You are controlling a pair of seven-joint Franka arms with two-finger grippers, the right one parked.
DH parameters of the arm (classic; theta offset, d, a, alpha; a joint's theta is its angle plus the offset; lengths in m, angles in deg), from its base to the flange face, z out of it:
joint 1: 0 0.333 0 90
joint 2: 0 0 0 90
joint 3: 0 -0.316 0.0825 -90
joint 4: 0 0 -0.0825 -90
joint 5: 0 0.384 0 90
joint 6: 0 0 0.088 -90
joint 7: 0 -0.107 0 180
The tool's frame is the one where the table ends.
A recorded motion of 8 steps. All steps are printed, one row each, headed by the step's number.
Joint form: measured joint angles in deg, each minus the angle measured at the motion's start. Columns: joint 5, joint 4, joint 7, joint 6, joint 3, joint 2, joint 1.
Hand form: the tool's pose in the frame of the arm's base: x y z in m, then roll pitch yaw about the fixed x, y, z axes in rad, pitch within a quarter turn. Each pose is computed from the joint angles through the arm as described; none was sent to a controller.
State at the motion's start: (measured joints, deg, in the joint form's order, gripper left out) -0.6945 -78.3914 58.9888 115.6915 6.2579 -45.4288 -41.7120
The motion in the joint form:
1: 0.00 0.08 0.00 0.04 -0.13 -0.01 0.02
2: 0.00 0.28 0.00 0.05 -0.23 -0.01 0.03
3: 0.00 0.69 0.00 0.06 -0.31 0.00 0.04
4: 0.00 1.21 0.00 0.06 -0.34 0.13 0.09
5: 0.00 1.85 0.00 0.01 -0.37 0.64 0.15
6: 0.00 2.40 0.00 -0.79 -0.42 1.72 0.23
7: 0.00 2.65 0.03 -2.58 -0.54 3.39 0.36
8: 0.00 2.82 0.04 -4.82 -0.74 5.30 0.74
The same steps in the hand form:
1: 0.4947 -0.5241 0.2354 -3.0680 0.1447 0.2328
2: 0.4963 -0.5239 0.2368 -3.0704 0.1419 0.2341
3: 0.4984 -0.5244 0.2401 -3.0763 0.1372 0.2350
4: 0.5011 -0.5254 0.2457 -3.0859 0.1310 0.2357
5: 0.5045 -0.5268 0.2570 -3.1019 0.1203 0.2358
6: 0.5072 -0.5269 0.2739 -3.1134 0.1113 0.2360
7: 0.5084 -0.5241 0.2946 -3.1135 0.1073 0.2382
8: 0.5112 -0.5173 0.3170 -3.1086 0.1049 0.2454

